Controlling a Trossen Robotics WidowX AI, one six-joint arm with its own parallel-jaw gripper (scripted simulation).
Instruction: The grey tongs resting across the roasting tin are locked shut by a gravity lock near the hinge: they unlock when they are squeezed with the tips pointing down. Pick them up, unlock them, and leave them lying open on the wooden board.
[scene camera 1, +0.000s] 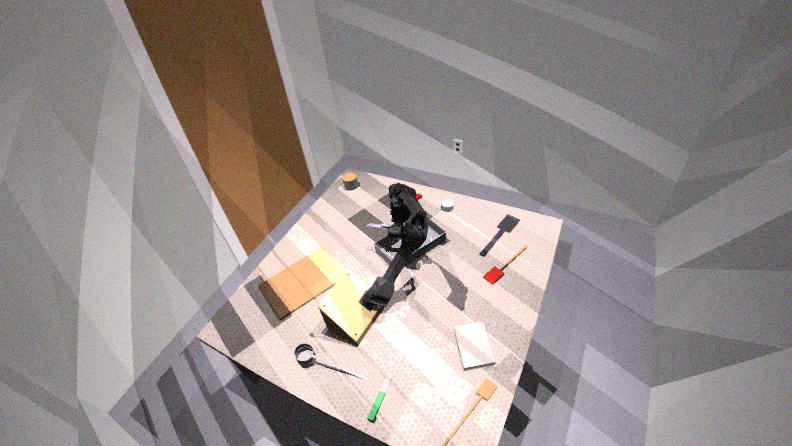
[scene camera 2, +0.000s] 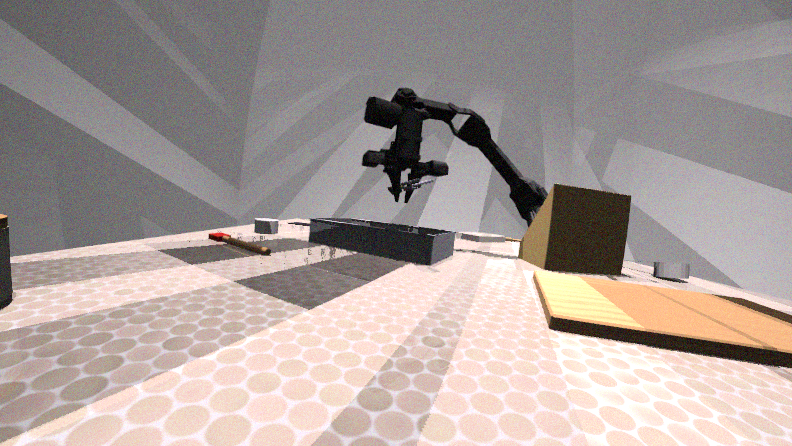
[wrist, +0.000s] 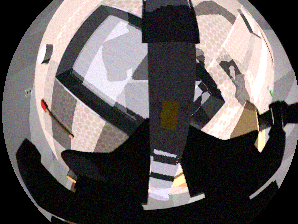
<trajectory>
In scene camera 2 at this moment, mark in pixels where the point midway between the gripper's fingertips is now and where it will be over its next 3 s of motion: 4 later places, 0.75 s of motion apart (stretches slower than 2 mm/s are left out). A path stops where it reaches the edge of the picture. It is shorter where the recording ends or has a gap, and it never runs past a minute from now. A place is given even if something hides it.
My gripper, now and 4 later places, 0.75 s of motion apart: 401, 202; 404, 196; 413, 189; 427, 183; 444, 178
</trajectory>
